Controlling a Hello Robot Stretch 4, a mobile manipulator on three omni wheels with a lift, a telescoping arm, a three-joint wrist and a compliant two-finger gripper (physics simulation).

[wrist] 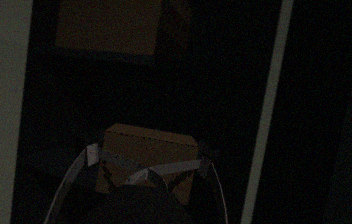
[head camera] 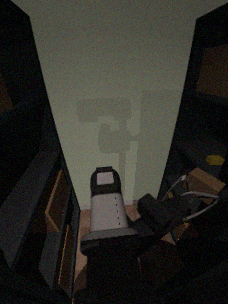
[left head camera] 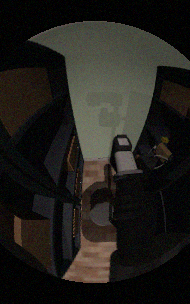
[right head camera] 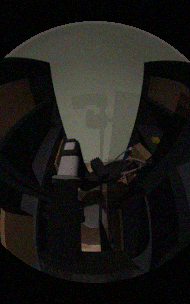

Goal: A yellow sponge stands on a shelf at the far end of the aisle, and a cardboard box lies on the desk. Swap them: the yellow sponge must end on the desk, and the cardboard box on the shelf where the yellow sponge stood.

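Places are measured from the robot's base along level axes (x ahead, y left, z up), in millimetres.
Pixels of known places: gripper, fingertip midpoint: (wrist: 151, 147) (head camera: 207, 180) (left head camera: 164, 149) (right head camera: 143, 151); robot's base at its link origin: (left head camera: 102, 212) (right head camera: 93, 214).
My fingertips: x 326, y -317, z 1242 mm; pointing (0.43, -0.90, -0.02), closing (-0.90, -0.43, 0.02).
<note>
Ahead of a thing's pixels: the offset from my fingertips to its top centre. "pt": to the spot under its first point. Level surfaces: height alone.
The cardboard box @(dx -8, dy +19, dz +22 mm) (head camera: 206, 180) (left head camera: 163, 149) (right head camera: 142, 150) (wrist: 150, 142) is between the two fingertips of my gripper (head camera: 201, 187) (wrist: 151, 147), which is shut on it. The box is held a little tilted in the wrist view. The yellow sponge @(dx +384, dy -497, dz -234 mm) (head camera: 215, 160) (left head camera: 164, 140) (right head camera: 155, 140) lies on a dark shelf board @(dz -279 mm) (head camera: 186, 148) of the right-hand shelving, just beyond the box in the head view. The sponge does not show in the wrist view. The desk cannot be made out in these frames.
A large brown box @(pt dx +531, dy -390, dz +317 mm) (head camera: 215, 70) (wrist: 107, 25) stands on a higher shelf at the right. The left shelving (head camera: 31, 187) holds more brown boxes (head camera: 55, 202). A pale wall (head camera: 115, 60) closes the aisle. Wooden floor (left head camera: 90, 270) shows between the shelving. The picture is dark.
</note>
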